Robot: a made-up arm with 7 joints.
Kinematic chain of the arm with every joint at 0, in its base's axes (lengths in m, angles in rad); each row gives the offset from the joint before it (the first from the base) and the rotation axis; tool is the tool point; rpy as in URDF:
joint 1: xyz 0 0 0.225 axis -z
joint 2: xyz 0 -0.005 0.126 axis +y
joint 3: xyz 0 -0.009 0.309 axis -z
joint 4: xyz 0 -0.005 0.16 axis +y
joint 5: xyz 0 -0.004 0.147 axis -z
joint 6: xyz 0 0 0.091 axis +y
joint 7: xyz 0 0 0.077 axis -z
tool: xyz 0 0 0 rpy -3.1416 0 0
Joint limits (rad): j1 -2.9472..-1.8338 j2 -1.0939..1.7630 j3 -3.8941..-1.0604 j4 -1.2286..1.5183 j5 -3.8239..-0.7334 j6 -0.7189..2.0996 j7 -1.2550..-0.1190
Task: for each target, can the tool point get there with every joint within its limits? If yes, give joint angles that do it. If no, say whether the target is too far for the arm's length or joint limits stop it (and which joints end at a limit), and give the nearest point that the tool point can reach.
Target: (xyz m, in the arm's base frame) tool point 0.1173 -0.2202 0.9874
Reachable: yes | joints -2.8134 -0.0032 -2.2431 0.9808 -1.4812 0.4712 -0.2953
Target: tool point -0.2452 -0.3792 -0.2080
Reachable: no: joint limits stop it (at a limit: joint 1, joint 2, joint 3, joint 4) | nearest point -0.4414 -0.1418 0.0843 | short by 0.425 m
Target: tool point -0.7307 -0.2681 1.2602
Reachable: no: too far | nearest point -0.4557 -0.0684 0.9442 | short by 0.464 m
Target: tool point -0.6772 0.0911 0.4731
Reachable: yes | joints -2.6624 1.4970 -1.9100 1.0052 -3.3042 0.2078 -0.5059
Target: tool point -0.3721 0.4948 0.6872
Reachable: yes | joints -2.1972 1.3771 -2.9041 0.9639 -2.5127 0.8459 -0.9464
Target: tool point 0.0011 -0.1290 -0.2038
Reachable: no: joint limits stop it (at a limit: joint 1, joint 2, joint 4) | nearest point -0.4300 0.0309 0.0014 | short by 0.503 m
